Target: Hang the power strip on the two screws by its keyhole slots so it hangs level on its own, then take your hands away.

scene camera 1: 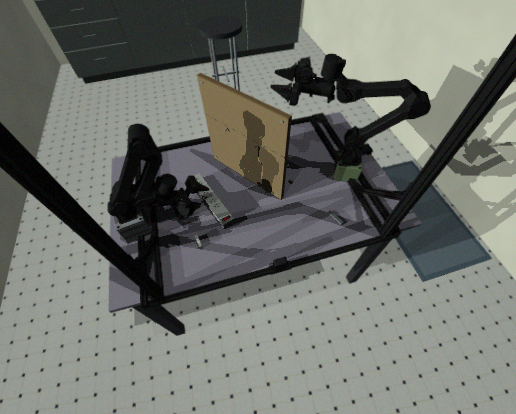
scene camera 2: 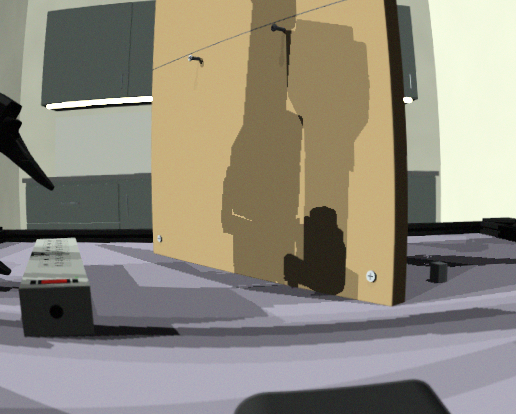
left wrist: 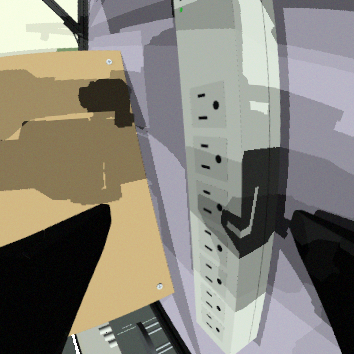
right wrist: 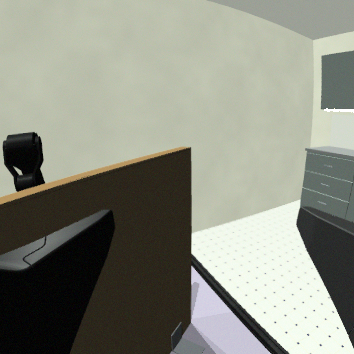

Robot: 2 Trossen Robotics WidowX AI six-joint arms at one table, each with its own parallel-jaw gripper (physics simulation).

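Seen in the pictures: left gripper, fingertip midpoint: [scene camera 1: 204, 196] [scene camera 2: 30, 231] [left wrist: 203, 216]; right gripper, fingertip midpoint: [scene camera 1: 272, 78] [right wrist: 207, 218]; left arm's base, link origin: [scene camera 1: 127, 214]; right arm's base, link origin: [scene camera 1: 350, 159].
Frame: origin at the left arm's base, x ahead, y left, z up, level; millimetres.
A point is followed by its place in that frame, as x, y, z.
Note:
The power strip [scene camera 1: 215, 202] @[325, -39, -72] [scene camera 2: 75, 310] @[353, -147, -89] [left wrist: 210, 65] @[321, -78, -73] lies on the table, sockets up, its red switch end toward the front. My left gripper [scene camera 1: 197, 201] @[292, -10, -50] [scene camera 2: 30, 230] @[292, -10, -50] [left wrist: 203, 216] @[292, -10, -50] is open and empty, just above the strip, one finger to each side of it in the left wrist view. The upright wooden board [scene camera 1: 215, 110] @[443, 173, 195] [scene camera 2: 195, 150] @[463, 130, 26] [left wrist: 132, 225] @[468, 120, -69] [right wrist: 150, 225] @[481, 136, 225] bears two protruding screws, a left one [scene camera 2: 190, 58] @[455, 116, 135] and a right one [scene camera 2: 274, 28] @[522, -21, 135], on a thin line. The strip's keyhole slots are hidden. My right gripper [scene camera 1: 274, 79] @[641, 89, 315] [right wrist: 207, 218] @[641, 89, 315] is open and empty, high behind the board.
Small corner screws [scene camera 2: 370, 276] @[575, -105, -84] [left wrist: 159, 286] @[420, 215, -84] sit flush in the board. A small pale piece [scene camera 1: 198, 241] @[205, -172, -86] and a grey piece [scene camera 1: 336, 218] @[741, -310, -95] lie on the table. Black frame posts rise at the table's sides. A stool [scene camera 1: 220, 28] stands behind.

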